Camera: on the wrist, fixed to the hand. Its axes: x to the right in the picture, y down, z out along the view.
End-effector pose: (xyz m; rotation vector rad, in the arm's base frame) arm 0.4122 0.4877 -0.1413 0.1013 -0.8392 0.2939
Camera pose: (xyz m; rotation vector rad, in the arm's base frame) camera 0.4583 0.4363 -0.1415 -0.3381 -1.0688 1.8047
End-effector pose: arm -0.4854 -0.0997 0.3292 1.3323 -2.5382 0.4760
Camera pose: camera -0.4421 -0.1376 0.3673 0.6411 2.6180 -0.5868
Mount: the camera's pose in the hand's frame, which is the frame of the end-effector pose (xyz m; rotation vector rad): 0.0178 -0.0627 -0.0227 0.1980 -0.3155 1.5003
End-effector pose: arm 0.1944 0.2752 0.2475 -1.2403 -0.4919 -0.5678
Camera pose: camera 0.1686 0.2370 0.2989 -1.1637 0.2058 0.9297
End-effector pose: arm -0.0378 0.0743 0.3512 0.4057 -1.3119 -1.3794
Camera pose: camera -0.0538 0.0328 0.2984 -0.6390 -1.4412 -0.0285
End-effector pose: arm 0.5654 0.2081 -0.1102 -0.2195 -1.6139 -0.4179
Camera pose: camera 0.5604 0.1400 -0.1001 -1.2548 -1.3430 0.9565
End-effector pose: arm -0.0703 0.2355 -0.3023 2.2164 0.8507 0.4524
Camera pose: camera -0.0972 0.2923 -0.3309 2.6332 -1.1208 0.6304
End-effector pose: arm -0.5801 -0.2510 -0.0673 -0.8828 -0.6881 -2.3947
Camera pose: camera -0.6395 -0.2224 -0.0878 -1.0992 -0.1628 -0.8536
